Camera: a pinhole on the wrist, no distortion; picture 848 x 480 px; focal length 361.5 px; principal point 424.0 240.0 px. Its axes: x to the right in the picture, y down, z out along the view. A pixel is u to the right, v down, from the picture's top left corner.
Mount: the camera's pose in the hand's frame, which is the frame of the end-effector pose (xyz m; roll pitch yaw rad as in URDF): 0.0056 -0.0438 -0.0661 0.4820 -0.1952 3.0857
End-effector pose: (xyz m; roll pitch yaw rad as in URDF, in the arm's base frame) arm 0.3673 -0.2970 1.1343 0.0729 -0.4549 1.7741
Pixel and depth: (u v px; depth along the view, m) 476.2 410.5 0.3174
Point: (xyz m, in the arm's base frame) 0.4375 -0.3828 1.4021
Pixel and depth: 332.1 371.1 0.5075
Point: 0.3782 -0.2695 1.6292
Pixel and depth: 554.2 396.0 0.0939
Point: 0.4095 -0.3120 1.1650
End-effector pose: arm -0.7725 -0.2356 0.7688 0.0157 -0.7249 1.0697
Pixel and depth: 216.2 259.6 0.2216
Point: -0.7768 -0.1658 0.9653
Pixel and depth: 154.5 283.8 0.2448
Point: -0.7535 -0.1410 1.0176
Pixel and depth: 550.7 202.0 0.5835
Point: -1.1926 -0.4212 1.0568
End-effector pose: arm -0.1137 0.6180 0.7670 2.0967 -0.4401 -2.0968
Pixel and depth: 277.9 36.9 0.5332
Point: -0.5548 0.6885 1.1535
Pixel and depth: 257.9 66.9 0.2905
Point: -0.3332 0.6117 0.9628
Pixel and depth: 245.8 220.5 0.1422
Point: -0.2005 0.5617 0.8106
